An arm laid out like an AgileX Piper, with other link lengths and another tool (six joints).
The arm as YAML. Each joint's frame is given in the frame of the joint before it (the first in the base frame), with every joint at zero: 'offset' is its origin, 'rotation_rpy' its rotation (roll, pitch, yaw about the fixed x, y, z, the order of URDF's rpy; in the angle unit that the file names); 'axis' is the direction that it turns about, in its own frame. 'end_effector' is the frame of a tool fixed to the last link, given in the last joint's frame.
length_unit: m
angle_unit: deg
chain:
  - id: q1
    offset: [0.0, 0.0, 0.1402]
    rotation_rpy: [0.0, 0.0, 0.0]
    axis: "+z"
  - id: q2
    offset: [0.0, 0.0, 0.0]
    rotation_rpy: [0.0, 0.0, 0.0]
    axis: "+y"
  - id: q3
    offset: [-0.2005, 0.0, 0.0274]
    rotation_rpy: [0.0, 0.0, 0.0]
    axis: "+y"
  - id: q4
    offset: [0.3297, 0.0, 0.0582]
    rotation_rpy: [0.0, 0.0, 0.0]
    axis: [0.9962, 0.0, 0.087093]
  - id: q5
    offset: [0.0, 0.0, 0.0]
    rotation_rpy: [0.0, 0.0, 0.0]
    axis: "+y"
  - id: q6
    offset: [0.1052, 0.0, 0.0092]
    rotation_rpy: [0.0, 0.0, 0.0]
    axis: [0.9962, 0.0, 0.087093]
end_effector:
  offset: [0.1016, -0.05, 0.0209]
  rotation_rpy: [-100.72, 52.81, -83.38]
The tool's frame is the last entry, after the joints.
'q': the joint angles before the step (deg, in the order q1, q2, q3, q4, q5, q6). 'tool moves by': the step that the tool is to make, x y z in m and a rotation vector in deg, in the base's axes. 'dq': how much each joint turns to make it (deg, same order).
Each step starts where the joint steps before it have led.
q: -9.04, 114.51, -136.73, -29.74, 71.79, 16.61
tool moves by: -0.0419, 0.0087, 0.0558, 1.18, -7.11, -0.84
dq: 0.00, -9.84, 3.48, 0.94, 0.50, 1.97
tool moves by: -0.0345, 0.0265, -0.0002, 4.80, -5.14, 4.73
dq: -0.01, -19.31, 22.15, 6.41, -6.91, 2.29
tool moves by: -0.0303, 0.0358, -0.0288, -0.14, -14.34, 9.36
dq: 0.00, -29.18, 38.52, 5.50, -24.65, 1.03
